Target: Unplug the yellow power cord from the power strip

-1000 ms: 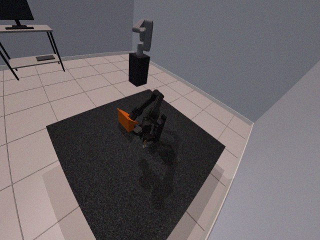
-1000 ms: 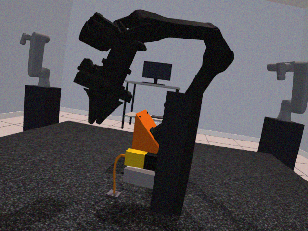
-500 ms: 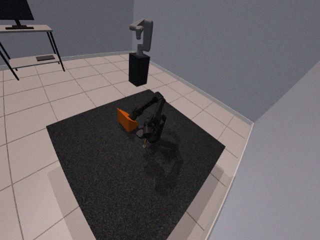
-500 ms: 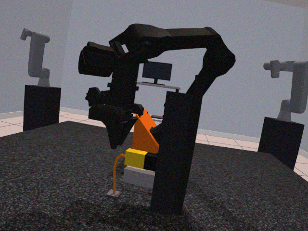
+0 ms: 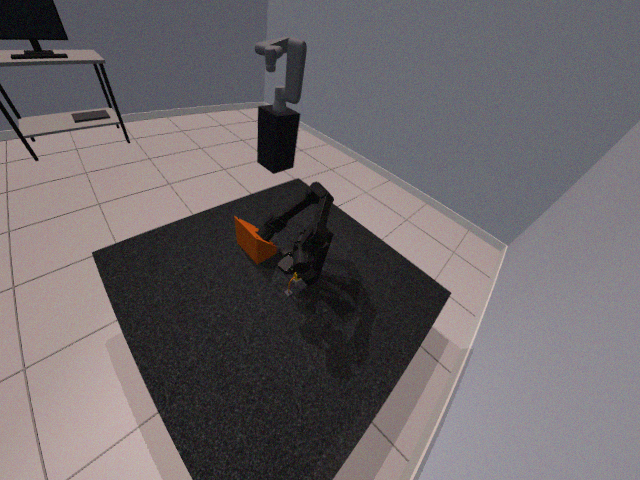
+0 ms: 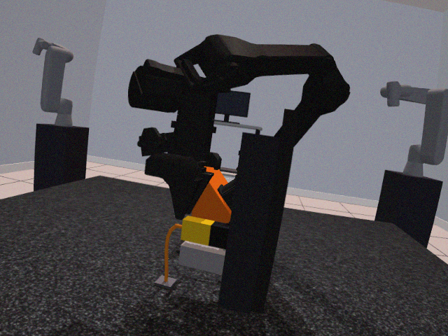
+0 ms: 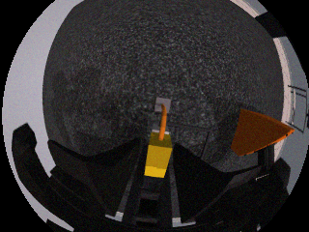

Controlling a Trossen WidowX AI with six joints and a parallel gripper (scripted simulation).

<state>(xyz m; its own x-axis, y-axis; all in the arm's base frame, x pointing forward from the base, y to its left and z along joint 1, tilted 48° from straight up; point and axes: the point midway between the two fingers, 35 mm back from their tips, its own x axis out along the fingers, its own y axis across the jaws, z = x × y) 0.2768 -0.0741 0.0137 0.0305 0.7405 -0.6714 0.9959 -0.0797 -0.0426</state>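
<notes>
Now: the yellow plug 4 cm to the left of my gripper tip and 1 cm below it.
</notes>
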